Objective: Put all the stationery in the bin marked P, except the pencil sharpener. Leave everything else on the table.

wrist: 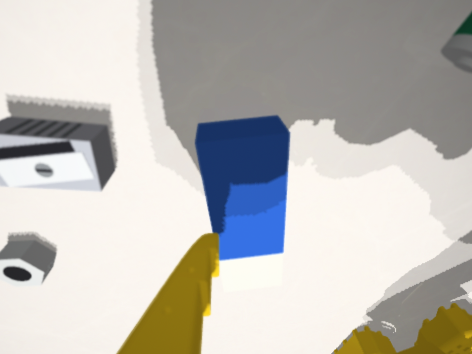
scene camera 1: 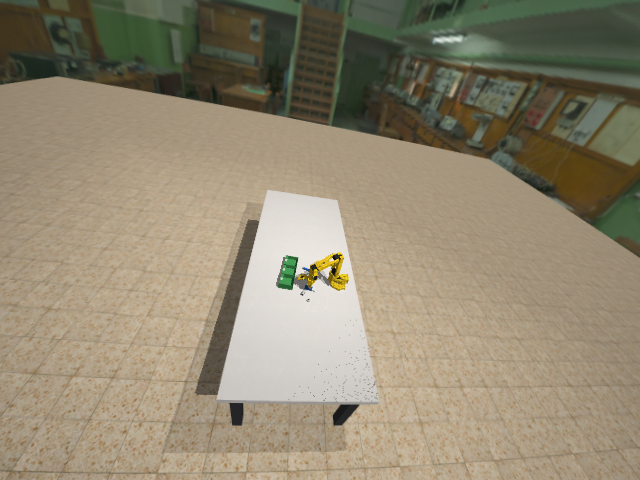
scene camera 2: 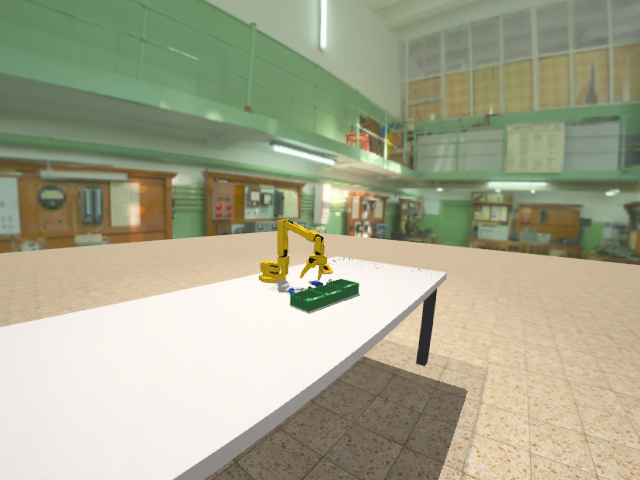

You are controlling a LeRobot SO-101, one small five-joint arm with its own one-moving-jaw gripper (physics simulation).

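Places are measured from the arm's base along level axes (x ahead, y left, z up), in centimetres.
Where they show: hand at its tool point: (wrist: pixel 218 248) (scene camera 1: pixel 309 287) (scene camera 2: pixel 317 279); arm's base at its link origin: (wrist: pixel 401 331) (scene camera 1: pixel 334 283) (scene camera 2: pixel 276 280).
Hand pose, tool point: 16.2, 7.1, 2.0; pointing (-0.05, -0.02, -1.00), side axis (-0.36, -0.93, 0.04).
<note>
Each offset is from my tool point to the top centre of the thing, as dx, dy, dz. "*": to the spot under its first point. Level surfaces: height alone.
A blue eraser with a white end @(-0.5, -0.9, -0.7) (wrist: pixel 252 200) (scene camera 1: pixel 308 287) (scene camera 2: pixel 316 283) lies on the table. My gripper (wrist: pixel 310 280) (scene camera 1: pixel 304 282) (scene camera 2: pixel 311 276) is open and empty above it. In the wrist view the left jaw's tip overlaps the eraser's lower left edge, and the other jaw shows at the lower right. A grey pencil sharpener @(+3.8, +3.1, -0.8) (wrist: pixel 52 157) (scene camera 1: pixel 302 293) lies left of the eraser in the wrist view. Another blue thing @(+1.8, -16.3, -0.5) (scene camera 1: pixel 306 269) (scene camera 2: pixel 292 290) lies beyond the gripper, too small to name. The green bin row @(* +15.0, +0.4, +1.6) (scene camera 1: pixel 284 284) (scene camera 2: pixel 324 298) has several compartments; its letters are not legible.
A grey hex nut @(+0.7, +7.6, -1.1) (wrist: pixel 27 260) (scene camera 1: pixel 308 300) lies near the sharpener. The grey end of a green cylinder @(* +2.6, -7.1, -1.1) (wrist: pixel 460 47) shows at the wrist view's upper right. The arm's base stands at the long edge of the white table @(dz -2.0) (scene camera 1: pixel 289 351) (scene camera 2: pixel 170 372), opposite the bins.
</note>
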